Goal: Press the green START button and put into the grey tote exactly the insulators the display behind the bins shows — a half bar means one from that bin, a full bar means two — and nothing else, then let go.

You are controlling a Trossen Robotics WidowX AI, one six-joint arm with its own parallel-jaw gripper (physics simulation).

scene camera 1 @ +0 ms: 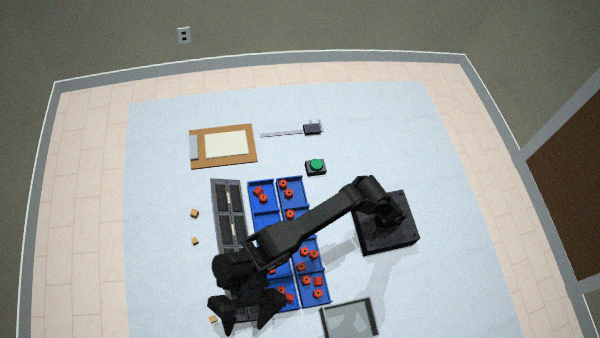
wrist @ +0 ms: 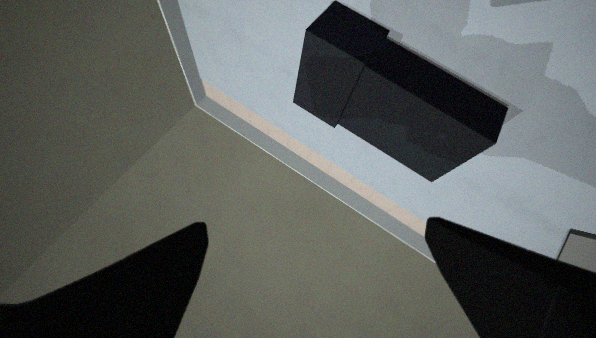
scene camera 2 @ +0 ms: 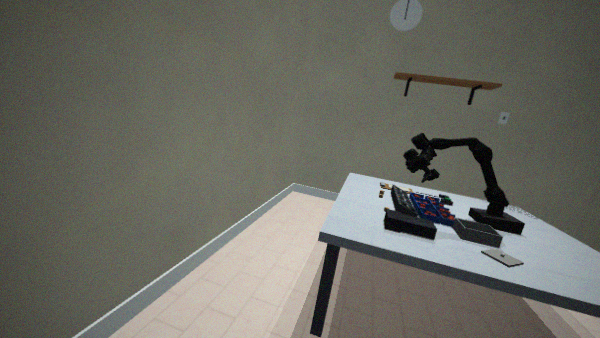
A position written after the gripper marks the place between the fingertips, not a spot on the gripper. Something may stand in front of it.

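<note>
On scene camera 2 there's a dark box (scene camera 2: pixel 395 221). The wrist view has the dark box too (wrist: pixel 350 74), and it has the gripper (wrist: pixel 317 230) as well. The gripper is open and holds nothing.
</note>
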